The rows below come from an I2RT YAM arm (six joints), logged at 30 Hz.
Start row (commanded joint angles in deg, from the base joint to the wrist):
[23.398, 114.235, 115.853, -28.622, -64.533, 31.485]
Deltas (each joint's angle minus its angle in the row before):
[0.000, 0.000, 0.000, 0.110, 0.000, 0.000]
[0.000, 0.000, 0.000, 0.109, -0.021, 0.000]
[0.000, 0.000, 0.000, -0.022, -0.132, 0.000]
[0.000, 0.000, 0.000, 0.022, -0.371, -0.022]
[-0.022, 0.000, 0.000, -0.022, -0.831, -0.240]
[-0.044, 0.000, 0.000, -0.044, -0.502, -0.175]
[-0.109, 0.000, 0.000, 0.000, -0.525, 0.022]
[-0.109, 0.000, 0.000, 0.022, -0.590, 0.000]
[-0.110, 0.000, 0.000, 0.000, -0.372, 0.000]
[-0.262, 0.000, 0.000, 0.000, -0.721, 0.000]
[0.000, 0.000, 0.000, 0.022, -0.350, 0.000]
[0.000, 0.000, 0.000, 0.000, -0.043, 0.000]
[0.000, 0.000, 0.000, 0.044, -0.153, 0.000]
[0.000, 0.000, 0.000, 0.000, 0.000, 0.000]
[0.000, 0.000, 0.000, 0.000, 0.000, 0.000]
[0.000, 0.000, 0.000, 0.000, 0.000, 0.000]
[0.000, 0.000, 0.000, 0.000, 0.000, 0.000]
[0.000, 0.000, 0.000, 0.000, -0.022, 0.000]
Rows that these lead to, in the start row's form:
[23.398, 114.235, 115.853, -28.512, -64.533, 31.485]
[23.398, 114.235, 115.853, -28.403, -64.554, 31.485]
[23.398, 114.235, 115.853, -28.425, -64.686, 31.485]
[23.398, 114.235, 115.853, -28.403, -65.057, 31.463]
[23.376, 114.235, 115.853, -28.425, -65.888, 31.223]
[23.332, 114.235, 115.853, -28.469, -66.390, 31.048]
[23.223, 114.235, 115.853, -28.469, -66.915, 31.070]
[23.114, 114.235, 115.853, -28.447, -67.505, 31.070]
[23.004, 114.235, 115.853, -28.447, -67.877, 31.070]
[22.742, 114.235, 115.853, -28.447, -68.598, 31.070]
[22.742, 114.235, 115.853, -28.425, -68.948, 31.070]
[22.742, 114.235, 115.853, -28.425, -68.991, 31.070]
[22.742, 114.235, 115.853, -28.381, -69.144, 31.070]
[22.742, 114.235, 115.853, -28.381, -69.144, 31.070]
[22.742, 114.235, 115.853, -28.381, -69.144, 31.070]
[22.742, 114.235, 115.853, -28.381, -69.144, 31.070]
[22.742, 114.235, 115.853, -28.381, -69.144, 31.070]
[22.742, 114.235, 115.853, -28.381, -69.166, 31.070]

